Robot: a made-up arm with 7 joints.
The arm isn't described. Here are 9 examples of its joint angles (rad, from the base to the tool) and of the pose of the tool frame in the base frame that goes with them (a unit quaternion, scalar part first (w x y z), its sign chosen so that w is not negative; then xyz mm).
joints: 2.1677 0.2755 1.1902 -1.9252 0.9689 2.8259 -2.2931
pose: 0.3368 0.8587 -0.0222 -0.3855 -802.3 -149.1 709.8
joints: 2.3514 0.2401 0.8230 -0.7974 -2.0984 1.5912 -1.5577
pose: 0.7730 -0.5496 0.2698 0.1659 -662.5 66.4 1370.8
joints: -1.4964 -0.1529 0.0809 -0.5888 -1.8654 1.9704 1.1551
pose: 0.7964 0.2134 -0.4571 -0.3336 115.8 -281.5 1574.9
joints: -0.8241 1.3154 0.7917 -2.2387 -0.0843 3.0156 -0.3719
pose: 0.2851 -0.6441 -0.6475 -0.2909 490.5 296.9 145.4
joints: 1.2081 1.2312 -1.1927 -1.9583 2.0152 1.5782 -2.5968
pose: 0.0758 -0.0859 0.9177 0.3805 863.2 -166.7 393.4
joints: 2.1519 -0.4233 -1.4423 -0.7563 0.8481 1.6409 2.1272
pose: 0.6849 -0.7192 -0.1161 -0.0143 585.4 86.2 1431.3
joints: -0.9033 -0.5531 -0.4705 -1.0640 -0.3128 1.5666 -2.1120
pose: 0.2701 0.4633 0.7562 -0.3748 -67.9 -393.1 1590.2
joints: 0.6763 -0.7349 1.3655 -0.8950 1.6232 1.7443 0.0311
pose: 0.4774 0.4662 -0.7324 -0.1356 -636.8 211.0 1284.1
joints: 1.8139 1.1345 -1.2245 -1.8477 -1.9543 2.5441 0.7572
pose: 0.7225 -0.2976 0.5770 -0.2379 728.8 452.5 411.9
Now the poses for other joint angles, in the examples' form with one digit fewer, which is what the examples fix.
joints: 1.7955 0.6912 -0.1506 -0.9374 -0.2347 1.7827 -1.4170
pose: 0.171 -0.680 0.712 -0.022 -113 955 869
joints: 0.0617 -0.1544 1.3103 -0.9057 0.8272 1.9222 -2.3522
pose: 0.319 -0.766 0.306 0.467 18 532 1457
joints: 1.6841 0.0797 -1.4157 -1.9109 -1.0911 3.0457 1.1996
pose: 0.367 0.550 0.612 0.435 841 291 789
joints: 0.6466 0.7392 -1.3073 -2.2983 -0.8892 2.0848 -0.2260
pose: 0.017 -0.481 -0.575 0.662 583 -605 387
